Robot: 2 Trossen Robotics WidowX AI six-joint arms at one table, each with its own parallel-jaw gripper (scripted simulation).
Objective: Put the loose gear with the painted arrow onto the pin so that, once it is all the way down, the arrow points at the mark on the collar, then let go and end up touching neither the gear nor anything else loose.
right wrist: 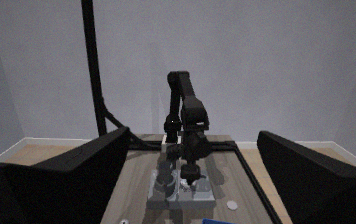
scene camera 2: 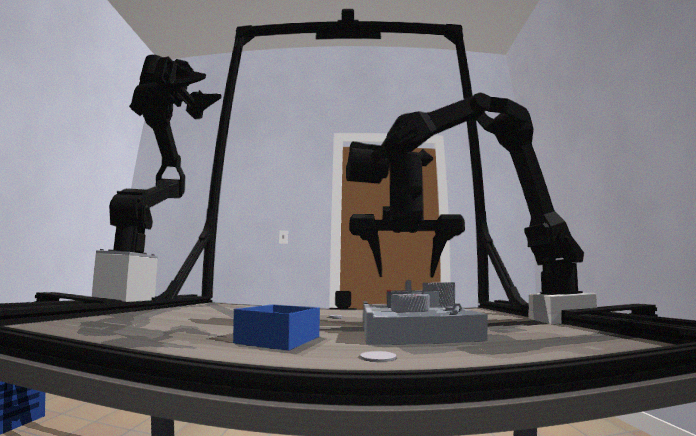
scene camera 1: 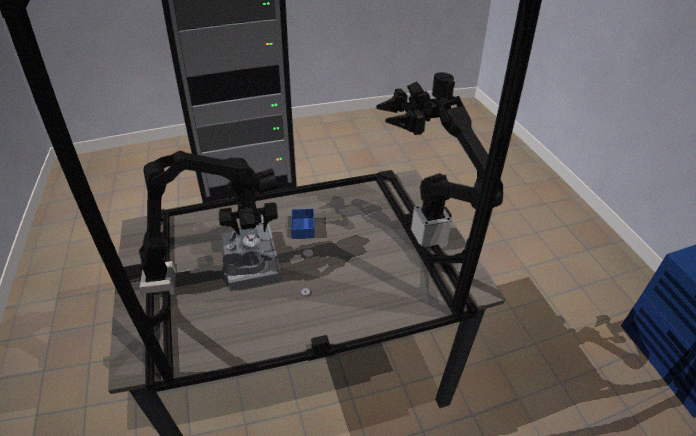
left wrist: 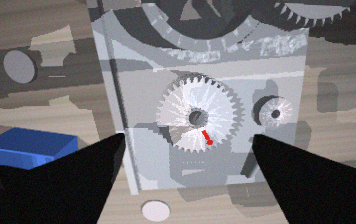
I see my left gripper (scene camera 2: 406,277), my right gripper (scene camera 2: 213,86) and a blue bin (scene camera 2: 273,328).
My left gripper also shows in scene camera 1 (scene camera 1: 251,232) and in the left wrist view (left wrist: 189,140). My right gripper shows as well in the right wrist view (right wrist: 194,135) and in scene camera 1 (scene camera 1: 380,113).
